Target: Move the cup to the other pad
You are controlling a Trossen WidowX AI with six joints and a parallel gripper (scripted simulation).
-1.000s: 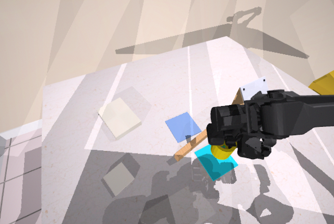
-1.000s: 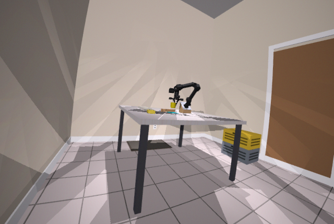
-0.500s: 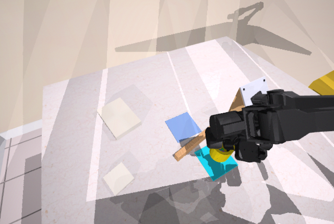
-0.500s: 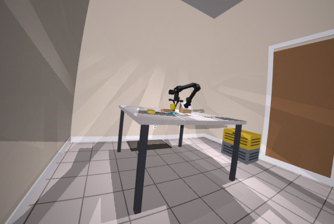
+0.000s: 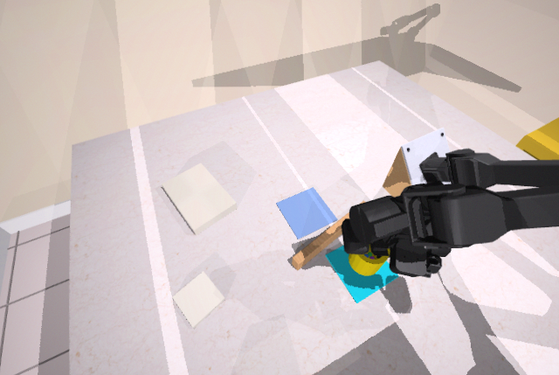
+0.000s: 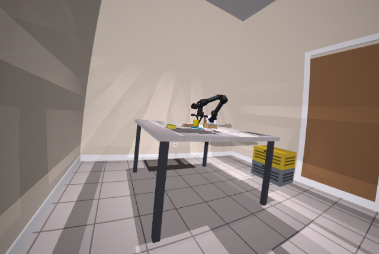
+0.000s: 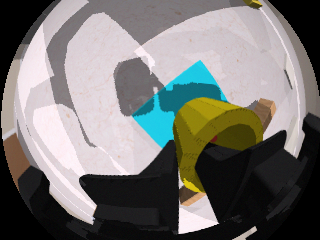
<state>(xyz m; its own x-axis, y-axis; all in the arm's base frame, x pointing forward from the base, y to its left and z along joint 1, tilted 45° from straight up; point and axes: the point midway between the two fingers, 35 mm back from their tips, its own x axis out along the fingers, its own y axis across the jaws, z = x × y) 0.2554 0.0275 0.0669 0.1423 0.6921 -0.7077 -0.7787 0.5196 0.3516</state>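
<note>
Now: the cyan pad 6 cm below my gripper tip, 2 cm to the right of it and 2 cm ahead of it. The rest, counted from my gripper tip: yellow cup 2 cm to the right, 2 cm ahead; wooden bar 11 cm to the right, 5 cm below, 3 cm ahead.
</note>
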